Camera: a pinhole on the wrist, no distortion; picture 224 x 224 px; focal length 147.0 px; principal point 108.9 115.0 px. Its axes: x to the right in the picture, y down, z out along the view. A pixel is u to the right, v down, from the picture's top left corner.
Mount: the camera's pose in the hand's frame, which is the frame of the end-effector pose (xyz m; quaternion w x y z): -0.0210 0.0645 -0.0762 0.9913 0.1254 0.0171 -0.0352
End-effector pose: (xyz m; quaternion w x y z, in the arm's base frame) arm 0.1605 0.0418 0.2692 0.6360 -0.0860 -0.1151 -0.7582
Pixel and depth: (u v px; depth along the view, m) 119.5 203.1 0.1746
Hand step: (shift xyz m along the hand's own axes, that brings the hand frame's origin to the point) 0.0037 0.1211 0.1182
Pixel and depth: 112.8 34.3 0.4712
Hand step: -0.0159 -0.3039 0.3154
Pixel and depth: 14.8 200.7 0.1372
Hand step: -0.0992 0.1132 0.0801
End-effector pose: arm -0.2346 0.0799 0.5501 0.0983 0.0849 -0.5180 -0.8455
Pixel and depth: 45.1 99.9 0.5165
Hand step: -0.2355 -0.1011 0.4202
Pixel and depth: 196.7 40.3 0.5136
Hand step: 0.2784 -0.3360 0.3433
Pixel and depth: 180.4 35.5 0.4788
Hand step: 0.2040 -0.3205 0.3132
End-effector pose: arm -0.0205 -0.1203 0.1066 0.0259 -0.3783 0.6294 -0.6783
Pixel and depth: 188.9 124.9 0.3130
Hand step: 0.1582 -0.0045 0.2247
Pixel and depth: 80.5 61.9 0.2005
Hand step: -0.0600 -0.0530 0.1016
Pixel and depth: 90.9 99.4 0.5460
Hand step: -0.0783 -0.1235 0.4408
